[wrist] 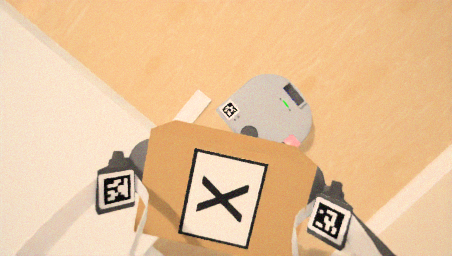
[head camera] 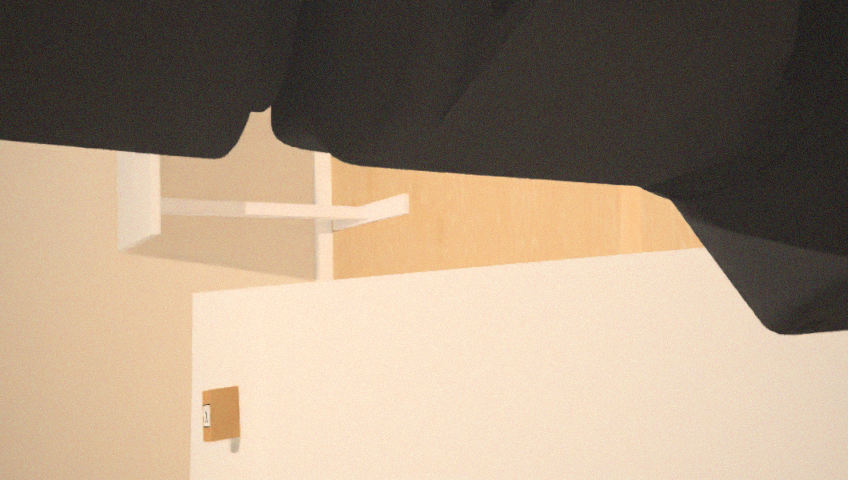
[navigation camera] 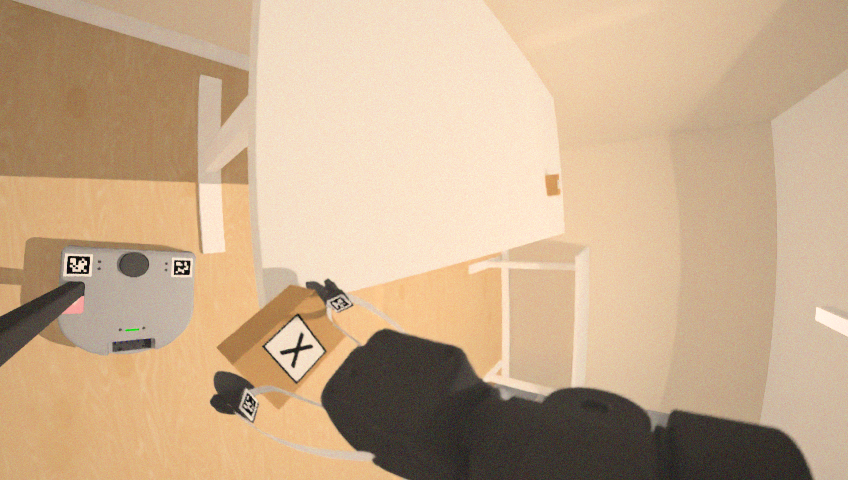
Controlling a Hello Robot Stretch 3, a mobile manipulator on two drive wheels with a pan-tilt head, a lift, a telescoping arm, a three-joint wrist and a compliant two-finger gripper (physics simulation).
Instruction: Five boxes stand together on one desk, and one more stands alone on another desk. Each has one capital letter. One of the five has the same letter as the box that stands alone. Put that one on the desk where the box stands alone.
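Places are measured from the robot's base along level axes (x up, y back, z right), in metres.
Pixels of known places: robot's base, origin of its link: [navigation camera: 135, 263].
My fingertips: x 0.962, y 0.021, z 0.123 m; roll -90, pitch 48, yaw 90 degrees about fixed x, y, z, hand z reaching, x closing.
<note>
Ahead of a thing's pixels: the offset from my fingertips to its top centre. Level surfaces: height alone.
My gripper [navigation camera: 276, 337] [wrist: 225, 169] is shut on a brown box {dx +0.055, dy +0.001, dz +0.000 m} [navigation camera: 255, 340] [wrist: 167, 180] with a black X on a white label. The box is held in the air at a near corner of the white desk {dx -0.012 m} [head camera: 476, 368] [navigation camera: 404, 148] [wrist: 45, 125]; its shadow falls on that corner in the navigation view. Whether its underside is over the desk top is hard to tell. The lone brown box {dx +0.038, dy -0.424, dz +1.118 m} [head camera: 224, 413] [navigation camera: 552, 184] stands at the far end of this desk, its label too small to read surely. The five-box desk does not show.
The robot's grey base [navigation camera: 127, 303] [wrist: 275, 107] is on the wooden floor, with the dark mast at its left in the navigation view. A white frame [head camera: 323, 237] [navigation camera: 580, 315] stands beyond the desk. The dark arm and wrist cover the top of the head view.
</note>
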